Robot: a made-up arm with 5 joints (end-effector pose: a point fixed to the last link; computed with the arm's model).
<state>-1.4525 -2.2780 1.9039 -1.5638 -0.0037</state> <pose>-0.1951 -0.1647 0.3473 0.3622 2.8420 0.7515</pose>
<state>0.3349 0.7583 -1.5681 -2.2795 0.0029</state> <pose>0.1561 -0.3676 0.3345 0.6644 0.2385 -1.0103</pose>
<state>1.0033 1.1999 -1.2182 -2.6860 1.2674</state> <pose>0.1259 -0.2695 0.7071 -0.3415 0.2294 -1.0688</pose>
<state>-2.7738 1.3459 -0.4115 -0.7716 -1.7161</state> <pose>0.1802 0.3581 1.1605 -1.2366 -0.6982 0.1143</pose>
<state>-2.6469 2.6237 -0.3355 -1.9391 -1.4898</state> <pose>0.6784 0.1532 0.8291 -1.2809 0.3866 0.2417</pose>
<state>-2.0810 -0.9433 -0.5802 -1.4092 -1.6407</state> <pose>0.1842 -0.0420 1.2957 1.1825 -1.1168 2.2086</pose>
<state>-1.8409 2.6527 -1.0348 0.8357 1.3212</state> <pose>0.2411 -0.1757 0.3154 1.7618 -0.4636 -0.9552</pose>
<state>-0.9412 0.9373 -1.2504 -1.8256 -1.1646</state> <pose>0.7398 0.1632 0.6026 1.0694 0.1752 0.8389</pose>
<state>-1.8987 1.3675 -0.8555 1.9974 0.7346</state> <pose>0.5373 0.0938 0.5372 2.5541 -0.4963 0.0711</pose>
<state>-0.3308 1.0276 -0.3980 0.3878 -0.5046</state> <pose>0.5301 0.5021 0.6353 -1.1617 -0.0533 1.1871</pose>
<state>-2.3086 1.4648 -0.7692 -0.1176 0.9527</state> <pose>-0.0708 0.3208 0.4276 2.0056 1.8280 -0.4552</pose>
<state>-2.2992 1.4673 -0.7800 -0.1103 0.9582</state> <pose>-0.0687 0.3227 0.4290 2.0167 1.8255 -0.4574</pose>
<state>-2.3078 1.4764 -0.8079 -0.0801 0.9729</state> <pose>-0.0525 0.3288 0.4248 2.0501 1.7830 -0.4251</pose>
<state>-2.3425 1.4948 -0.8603 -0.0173 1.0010</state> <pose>-0.0153 0.3396 0.4155 2.1131 1.6819 -0.3453</pose>
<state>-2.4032 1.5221 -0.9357 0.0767 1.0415</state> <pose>0.0430 0.3516 0.4078 2.1992 1.5215 -0.2238</pose>
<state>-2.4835 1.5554 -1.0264 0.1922 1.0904</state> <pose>0.1155 0.3594 0.4102 2.2949 1.3177 -0.0781</pose>
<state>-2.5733 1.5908 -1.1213 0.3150 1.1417</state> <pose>0.1895 0.3592 0.4269 2.3869 1.0971 0.0713</pose>
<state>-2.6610 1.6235 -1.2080 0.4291 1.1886</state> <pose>0.2522 0.3514 0.4538 2.4651 0.8914 0.2065</pose>
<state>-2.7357 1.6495 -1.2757 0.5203 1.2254</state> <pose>0.2967 0.3405 0.4821 2.5228 0.7274 0.3149</pose>
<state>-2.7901 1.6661 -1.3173 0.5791 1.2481</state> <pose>0.3226 0.3314 0.5037 2.5561 0.6210 0.3902</pose>
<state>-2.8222 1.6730 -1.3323 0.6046 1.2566</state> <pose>0.3337 0.3268 0.5153 2.5657 0.5719 0.4326</pose>
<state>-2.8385 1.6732 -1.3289 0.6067 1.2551</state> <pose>0.3359 0.3261 0.5189 2.5593 0.5623 0.4525</pose>
